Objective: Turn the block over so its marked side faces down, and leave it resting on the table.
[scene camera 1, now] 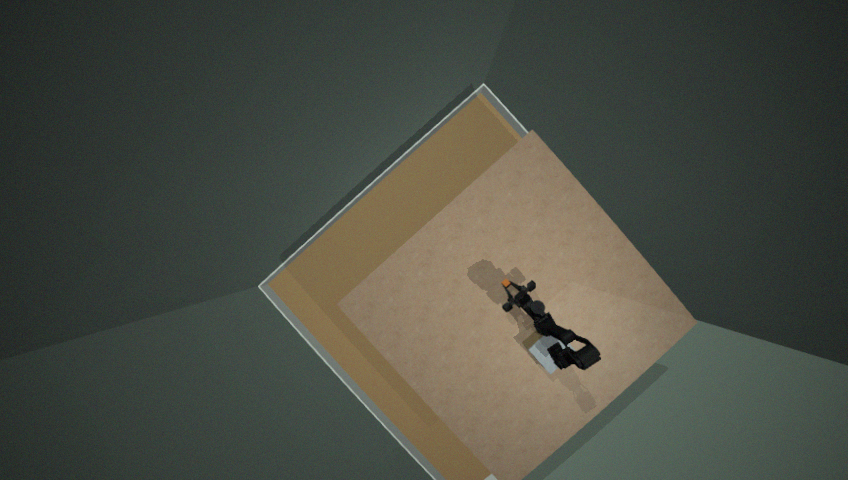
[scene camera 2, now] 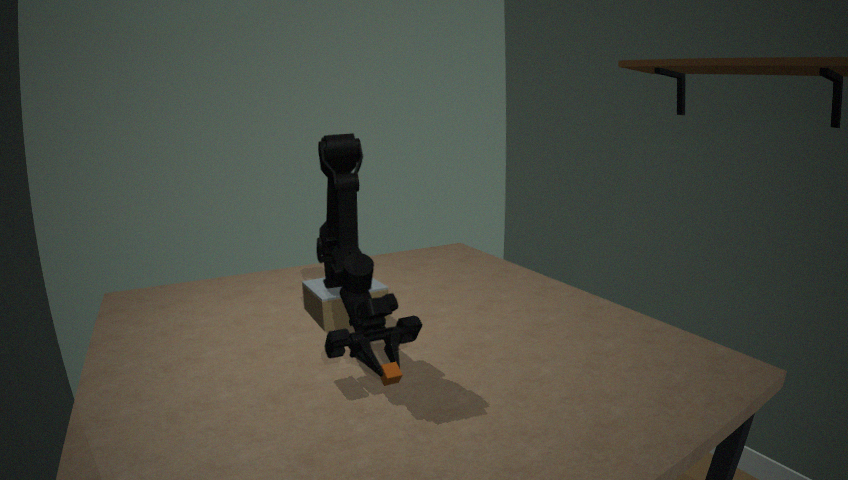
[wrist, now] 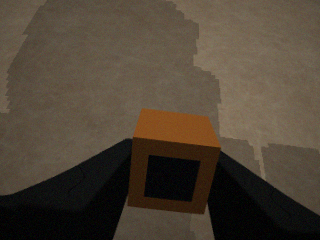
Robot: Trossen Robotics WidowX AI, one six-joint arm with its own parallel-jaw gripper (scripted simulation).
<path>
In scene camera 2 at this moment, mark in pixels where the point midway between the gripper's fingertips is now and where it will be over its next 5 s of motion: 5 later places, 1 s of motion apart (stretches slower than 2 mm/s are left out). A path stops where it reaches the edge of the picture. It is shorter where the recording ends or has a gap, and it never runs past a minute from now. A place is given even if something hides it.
The gripper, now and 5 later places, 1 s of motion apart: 390, 373; 388, 368; 385, 355; 384, 333; 387, 358; 387, 372
</path>
